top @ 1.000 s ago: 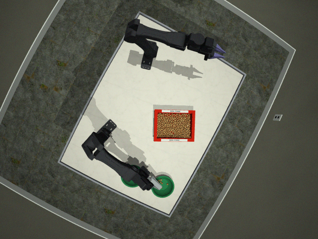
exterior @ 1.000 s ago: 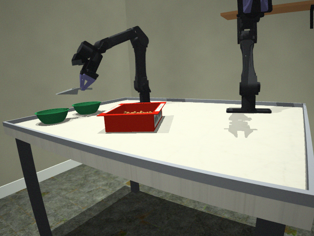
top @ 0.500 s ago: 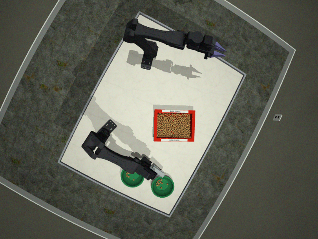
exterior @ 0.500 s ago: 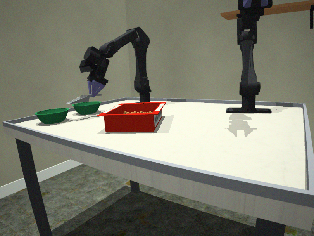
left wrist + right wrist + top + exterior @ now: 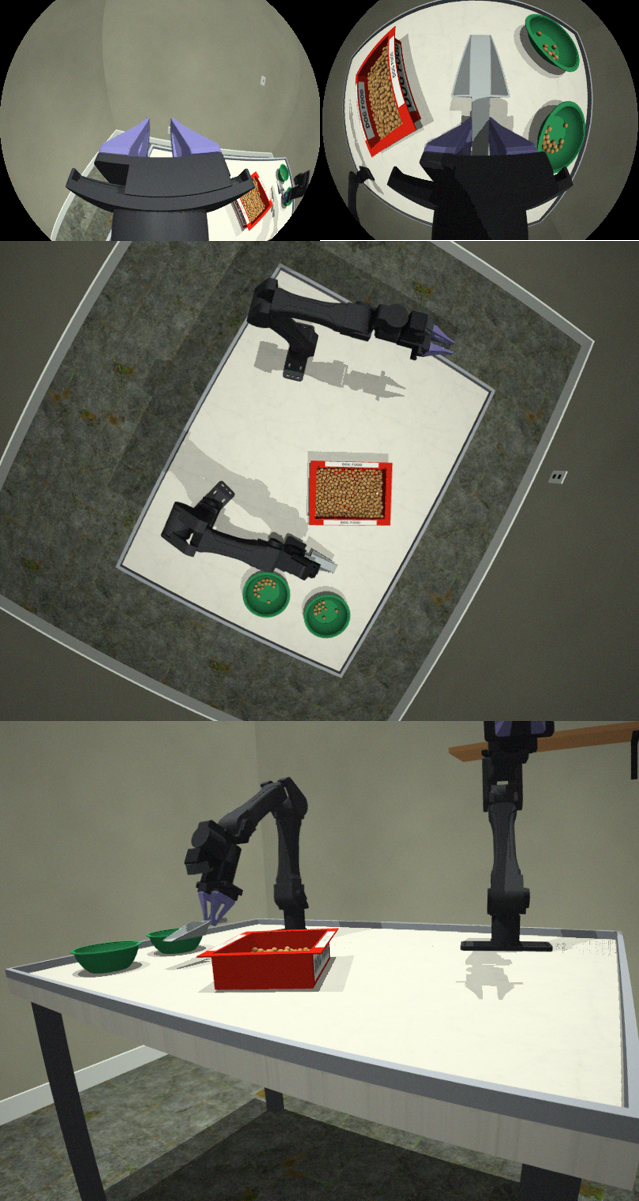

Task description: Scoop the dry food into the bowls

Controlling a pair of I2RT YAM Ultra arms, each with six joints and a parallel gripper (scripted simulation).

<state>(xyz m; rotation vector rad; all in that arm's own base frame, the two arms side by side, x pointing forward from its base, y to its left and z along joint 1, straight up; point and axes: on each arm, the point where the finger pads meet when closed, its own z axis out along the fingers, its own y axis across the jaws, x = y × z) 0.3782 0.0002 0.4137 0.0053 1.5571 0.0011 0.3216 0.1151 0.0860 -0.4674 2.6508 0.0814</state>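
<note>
Now: right hand 4 cm short of the grey scoop and 1 cm above it. Round my right hand: box (5 cm ahead, 26 cm to the left, 4 cm below).
</note>
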